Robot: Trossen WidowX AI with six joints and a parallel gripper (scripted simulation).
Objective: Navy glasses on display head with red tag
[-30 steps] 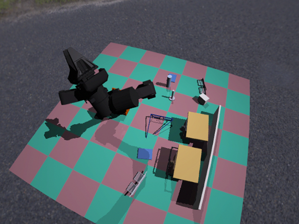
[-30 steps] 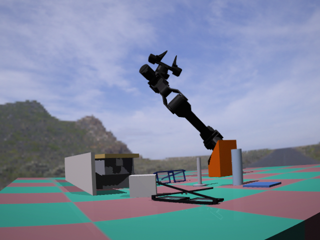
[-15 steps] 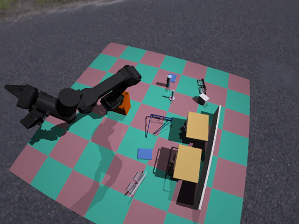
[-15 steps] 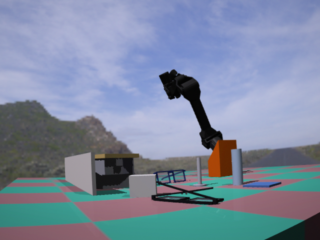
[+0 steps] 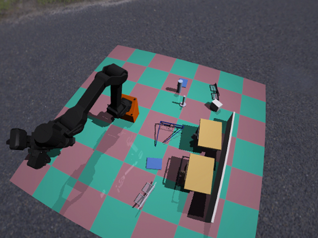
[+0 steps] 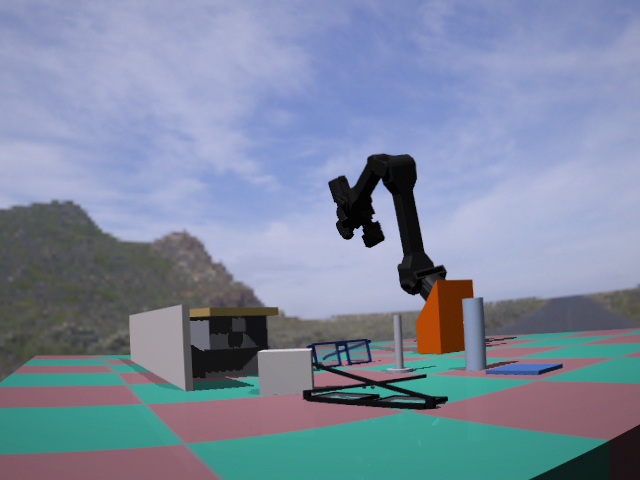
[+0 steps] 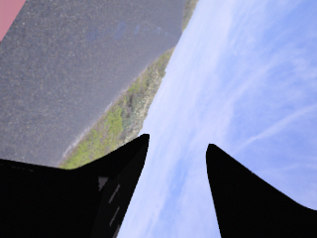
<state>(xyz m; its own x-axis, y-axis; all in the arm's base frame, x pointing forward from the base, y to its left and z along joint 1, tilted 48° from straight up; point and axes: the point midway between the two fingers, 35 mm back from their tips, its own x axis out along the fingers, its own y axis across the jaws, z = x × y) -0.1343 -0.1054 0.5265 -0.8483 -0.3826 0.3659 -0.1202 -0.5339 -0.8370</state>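
Now: the thin post 420 mm ahead of my gripper tip, 700 mm to the left of it and 370 mm below it. Round my gripper tip: white wall 740 mm ahead, 400 mm to the left, 340 mm below; then white cube 620 mm ahead, 770 mm to the left, 370 mm below.
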